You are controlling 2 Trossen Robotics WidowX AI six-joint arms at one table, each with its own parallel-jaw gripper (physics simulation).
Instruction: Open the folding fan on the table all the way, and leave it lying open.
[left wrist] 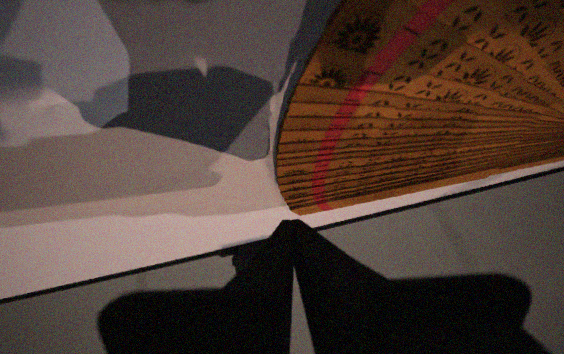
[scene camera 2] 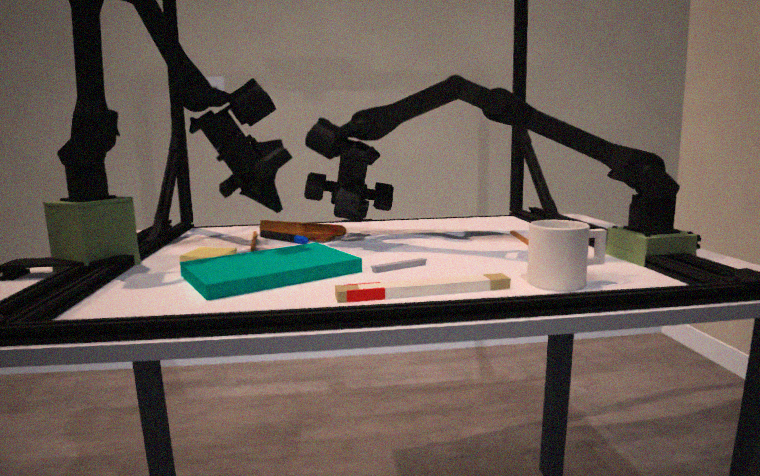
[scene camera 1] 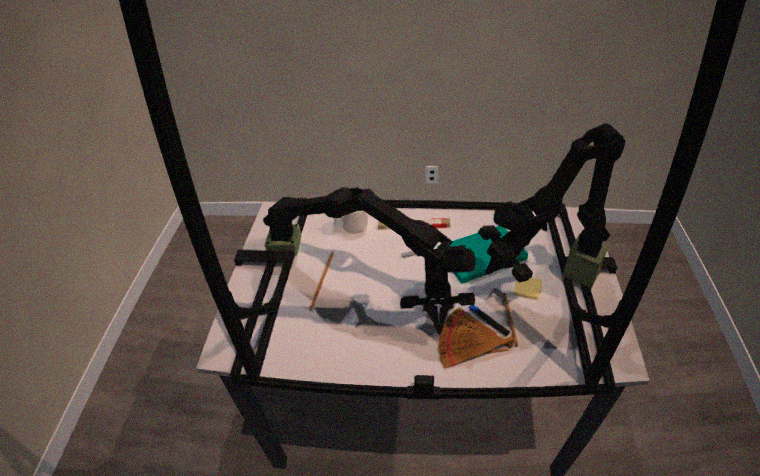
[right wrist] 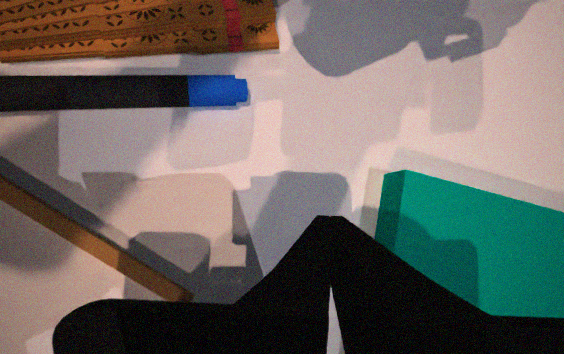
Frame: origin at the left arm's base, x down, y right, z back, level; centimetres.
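Where they show: left gripper, fingertip midpoint: [left wrist: 291, 228] [scene camera 1: 439, 333]; right gripper, fingertip midpoint: [scene camera 2: 280, 211] [scene camera 1: 487, 273] [right wrist: 328, 228]; left arm's base at its link origin: [scene camera 2: 651, 230] [scene camera 1: 282, 234]; right arm's base at its link origin: [scene camera 2: 88, 199] [scene camera 1: 589, 248].
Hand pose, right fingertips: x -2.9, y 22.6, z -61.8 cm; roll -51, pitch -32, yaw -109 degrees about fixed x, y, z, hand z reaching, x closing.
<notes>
Things, the pixels of their top centre, and the offset from my right fingertips. "spot": a spot on its surface instead.
- black marker at its top centre: [right wrist: 99, 86] [scene camera 2: 283, 233] [scene camera 1: 489, 317] dx +6.2, dy +10.9, dz +0.1 cm
- brown stick at its top centre: [right wrist: 11, 195] [scene camera 2: 253, 238] [scene camera 1: 510, 318] dx +7.1, dy +10.8, dz -6.1 cm
- teal block at its top centre: [scene camera 2: 270, 260] [scene camera 1: 483, 249] dx +5.6, dy -16.0, dz -1.6 cm
- yellow pad at its top centre: [scene camera 2: 208, 251] [scene camera 1: 528, 285] dx +6.7, dy -1.0, dz -13.5 cm
- white mug at a spot on its surface: [scene camera 2: 558, 255] spot: dx +2.8, dy -35.4, dz +36.7 cm
- long red-and-white box at its top centre: [scene camera 2: 424, 281] [scene camera 1: 414, 222] dx +6.3, dy -31.3, dz +19.4 cm
The orange-brown folding fan [scene camera 1: 473, 339] [scene camera 2: 302, 229] [left wrist: 425, 125] [right wrist: 150, 30], with a red band and dark cut-outs, lies partly open as a wedge on the table. In scene camera 1 its narrow pivot end is at the right and its spread edge at the left. In the left wrist view its ribs are bunched more closely along the lower edge. My left gripper [scene camera 1: 440, 330] [scene camera 2: 350, 216] [left wrist: 291, 228] is shut and empty, beside the spread edge. My right gripper [scene camera 2: 279, 210] [right wrist: 328, 228] is shut and empty, above the table between the fan and the teal block.
A black marker [scene camera 1: 490, 320] [right wrist: 100, 93] with a blue cap lies beside the fan, and a brown stick [scene camera 1: 509, 319] [right wrist: 90, 245] near its pivot. A teal block [scene camera 1: 471, 257] [scene camera 2: 269, 269] [right wrist: 480, 240], yellow pad [scene camera 1: 528, 288], white mug [scene camera 2: 558, 255] and long red-and-white box [scene camera 2: 437, 288] stand farther off.
</notes>
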